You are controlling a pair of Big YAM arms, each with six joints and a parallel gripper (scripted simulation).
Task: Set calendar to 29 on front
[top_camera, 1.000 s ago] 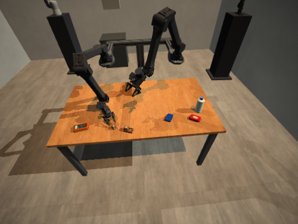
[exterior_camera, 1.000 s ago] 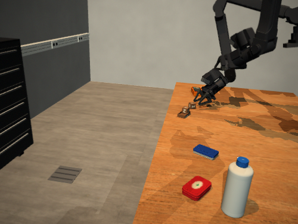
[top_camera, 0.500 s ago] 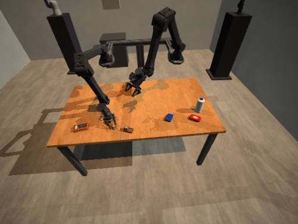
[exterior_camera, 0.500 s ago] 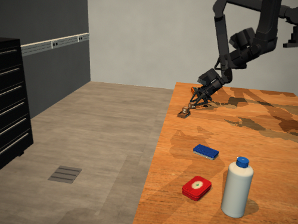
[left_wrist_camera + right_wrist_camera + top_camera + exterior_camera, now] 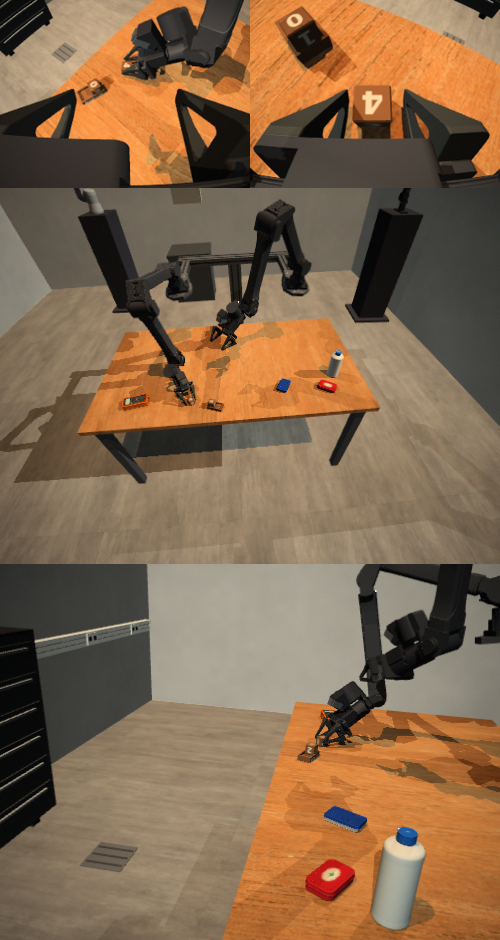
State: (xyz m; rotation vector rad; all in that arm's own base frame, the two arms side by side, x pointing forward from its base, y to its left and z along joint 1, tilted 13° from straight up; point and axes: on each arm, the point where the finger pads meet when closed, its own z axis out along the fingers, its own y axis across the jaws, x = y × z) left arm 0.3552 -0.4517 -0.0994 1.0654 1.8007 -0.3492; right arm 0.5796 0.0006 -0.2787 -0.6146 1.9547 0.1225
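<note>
Right now my right hand is 10 mm past the cube and 10 mm above it. From my right hand the other things lie so: brown calendar tray (30 mm ahead, 130 mm to the left, 10 mm below); then red tin (70 mm behind, 740 mm to the left, 10 mm below); then blue block (100 mm behind, 510 mm to the left, 10 mm below).
</note>
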